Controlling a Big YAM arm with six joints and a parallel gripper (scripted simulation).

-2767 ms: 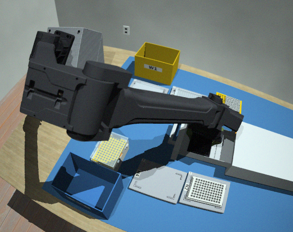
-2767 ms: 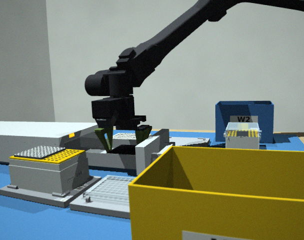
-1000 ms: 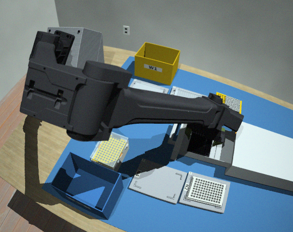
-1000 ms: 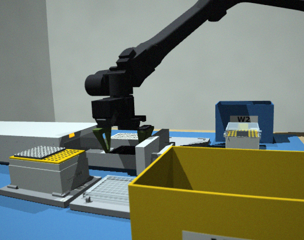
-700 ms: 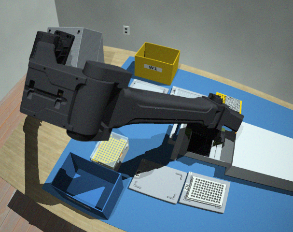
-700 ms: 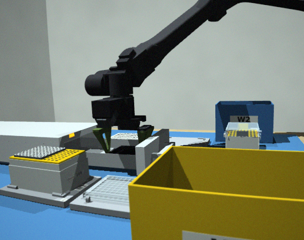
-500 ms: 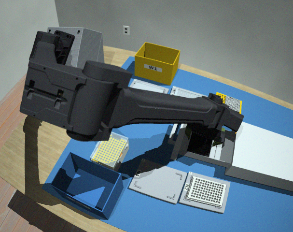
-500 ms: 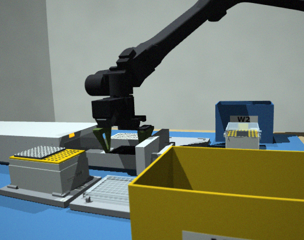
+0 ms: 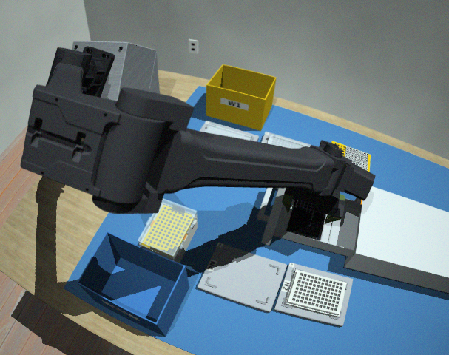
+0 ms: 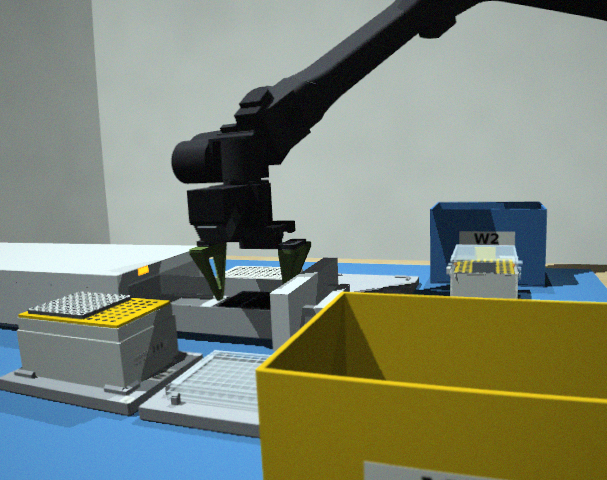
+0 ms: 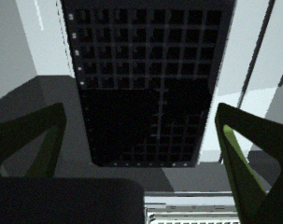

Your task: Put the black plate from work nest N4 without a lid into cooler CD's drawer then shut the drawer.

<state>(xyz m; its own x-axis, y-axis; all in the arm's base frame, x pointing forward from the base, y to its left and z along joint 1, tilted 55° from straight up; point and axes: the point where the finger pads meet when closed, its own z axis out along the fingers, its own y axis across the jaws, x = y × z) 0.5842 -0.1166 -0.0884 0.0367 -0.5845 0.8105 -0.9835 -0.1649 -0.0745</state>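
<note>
The black plate is 2 cm below my hand. From my hand the other things lie so: white plate 8 cm ahead, 18 cm to the right, 2 cm below; then cooler CD 18 cm ahead, 1 cm to the left; then cooler drawer 4 cm ahead, 1 cm to the left, 1 cm below.
</note>
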